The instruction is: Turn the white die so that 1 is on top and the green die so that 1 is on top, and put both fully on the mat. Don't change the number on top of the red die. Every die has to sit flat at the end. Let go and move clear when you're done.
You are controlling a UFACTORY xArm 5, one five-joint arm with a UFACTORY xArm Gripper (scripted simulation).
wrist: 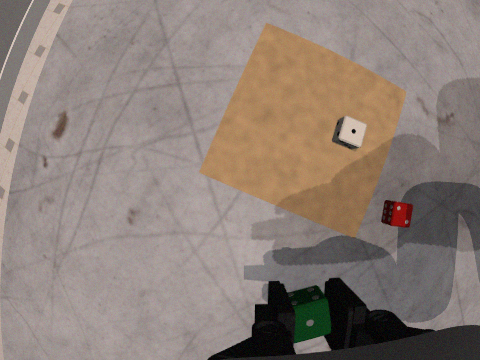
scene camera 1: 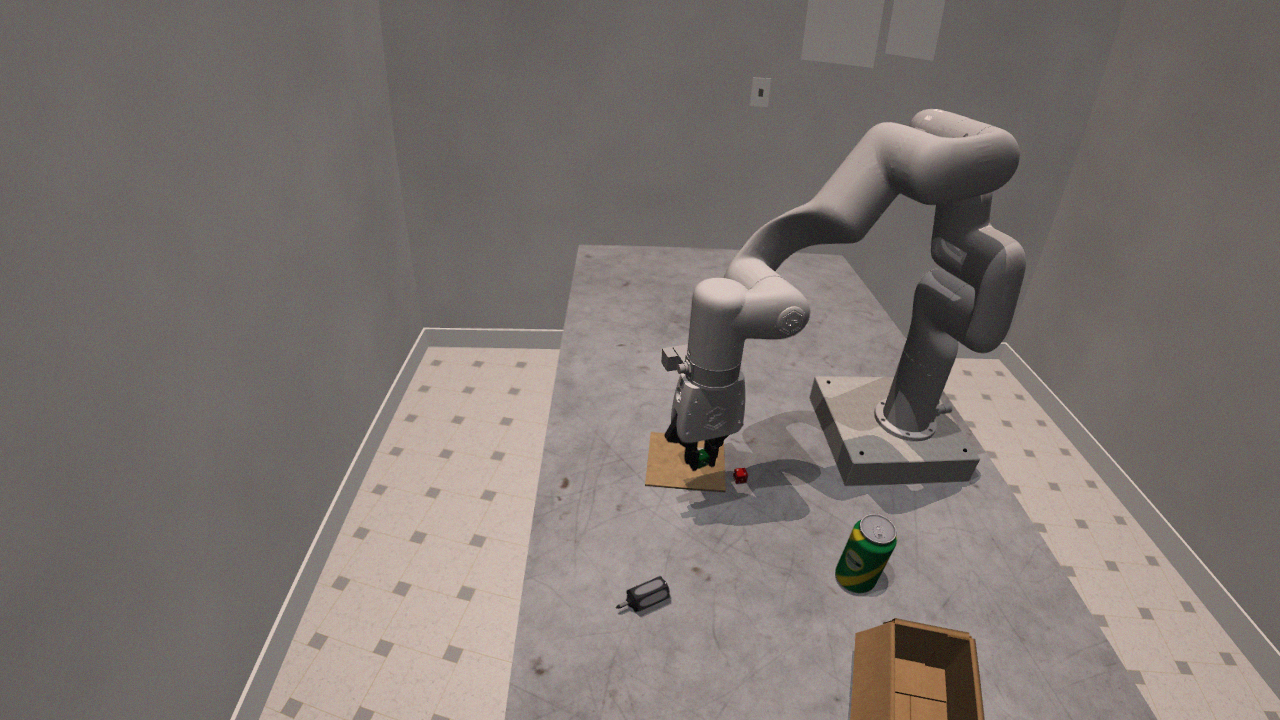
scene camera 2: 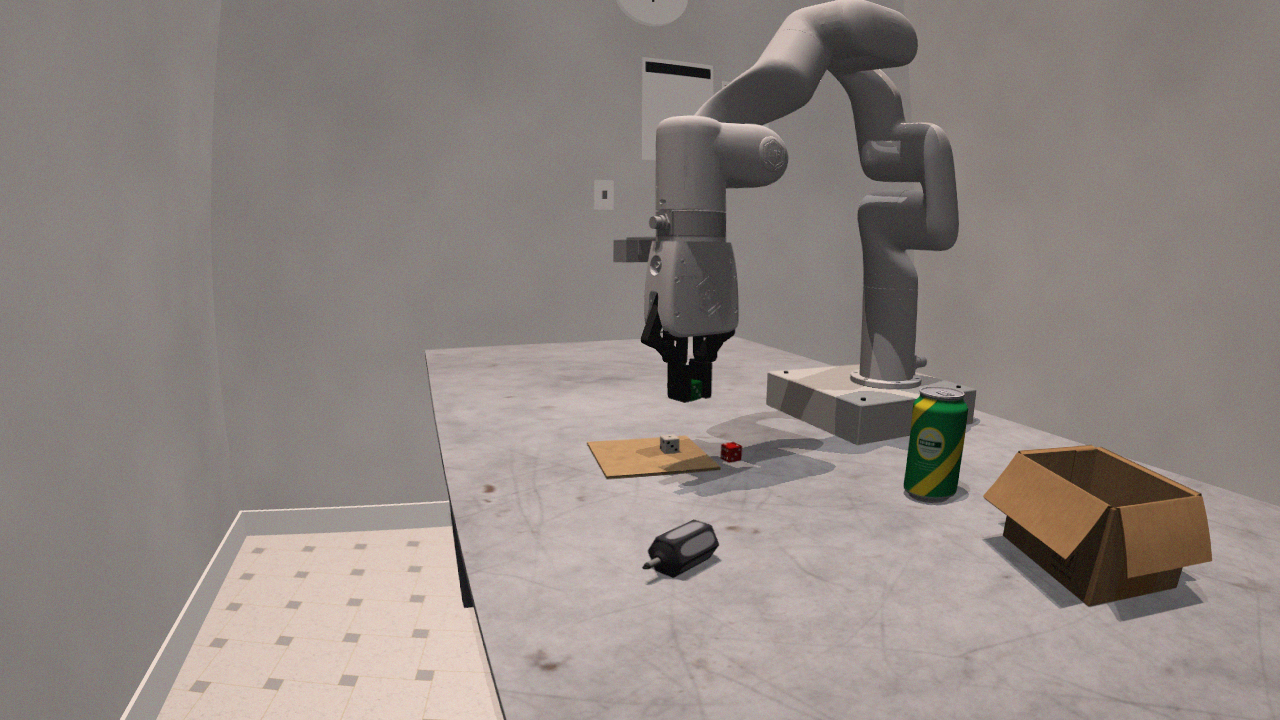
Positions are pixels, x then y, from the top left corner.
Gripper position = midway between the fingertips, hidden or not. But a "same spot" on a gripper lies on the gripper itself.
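Starting with the wrist view, my gripper shows there, and so does a brown mat, which is in the wrist view (274,142), while a dark motor-like object is out of frame in the wrist view. My gripper is in scene camera 1 (700,463) as well, the brown mat is in scene camera 1 (666,467), and the dark motor-like object shows in scene camera 1 too. As for scene camera 2, it shows my gripper and the dark motor-like object, and the brown mat is there in scene camera 2 (630,458). On my gripper, (wrist: 349,326) and (scene camera 2: 694,361) are the same spot. On the dark motor-like object, (scene camera 2: 682,548) and (scene camera 1: 641,602) are the same spot.
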